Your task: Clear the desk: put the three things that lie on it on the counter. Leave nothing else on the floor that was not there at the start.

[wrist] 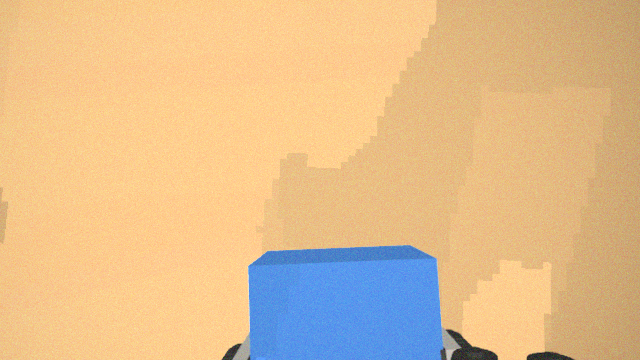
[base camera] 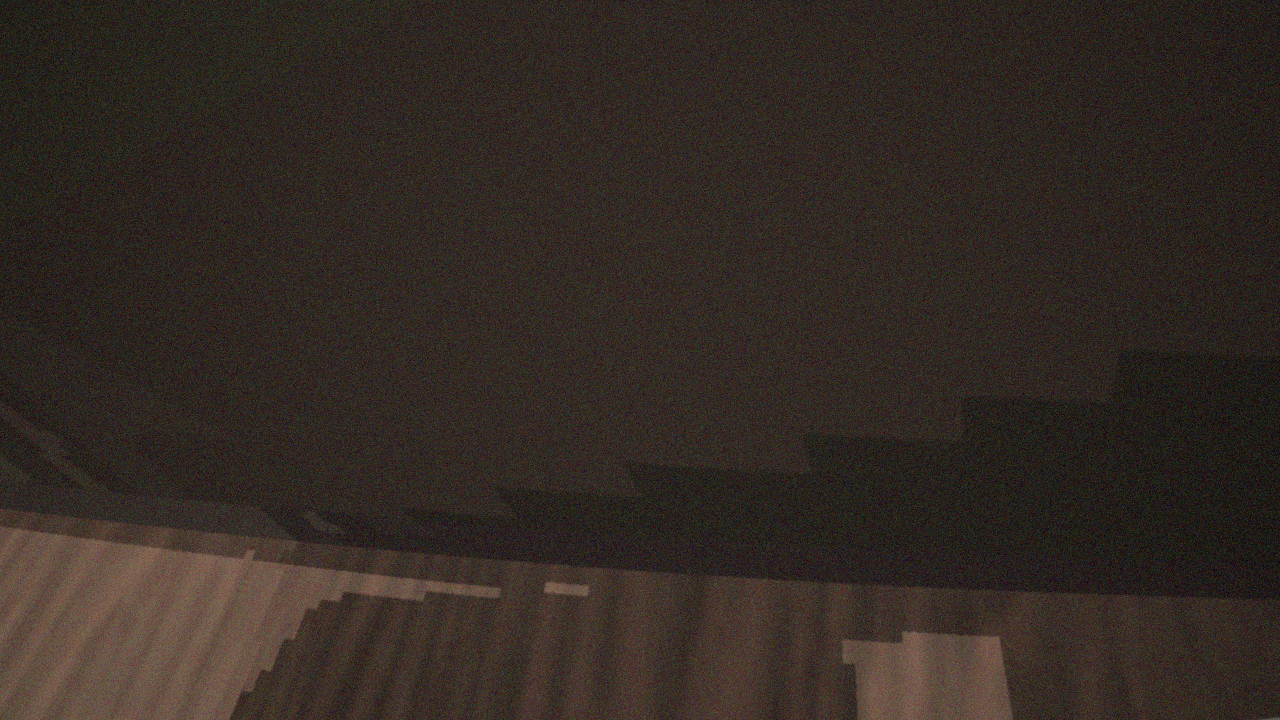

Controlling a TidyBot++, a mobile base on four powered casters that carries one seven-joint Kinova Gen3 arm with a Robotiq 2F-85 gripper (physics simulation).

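Places are measured from the arm's base along level axes (x right, y ahead, z up), in millimetres.
Pixels of known places: gripper, fingertip midpoint: [wrist: 343, 348].
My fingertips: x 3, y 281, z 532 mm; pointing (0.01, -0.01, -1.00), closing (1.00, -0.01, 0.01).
Ahead of a thing's pixels: the offset from my fingertips to its top centre. "spot": to the spot under its first point. Level surfaces: height alone.
A blue box @[spot: dx +1, dy +25, dz +37 mm] [wrist: 345, 310] fills the bottom middle of the wrist view. My gripper [wrist: 346, 350] is shut on it, with parts of the dark fingers showing at its left and right sides. The box is in front of a light wooden surface @[dz -19 mm] [wrist: 150, 125], which fills the rest of the wrist view. The frames do not show whether this surface is the counter or the desk. The underside of the box is hidden, so its gap to the surface cannot be told. The gripper does not show in the base camera view.
In the base camera view a very dark, plain front @[spot: dx -16, dy -75, dz -672 mm] [base camera: 581, 268] fills most of the picture, close ahead. Below its bottom edge lies a strip of brown wooden floor @[dz -929 mm] [base camera: 716, 644] with lighter patches. Stepped shadows fall across the wooden surface in the wrist view.
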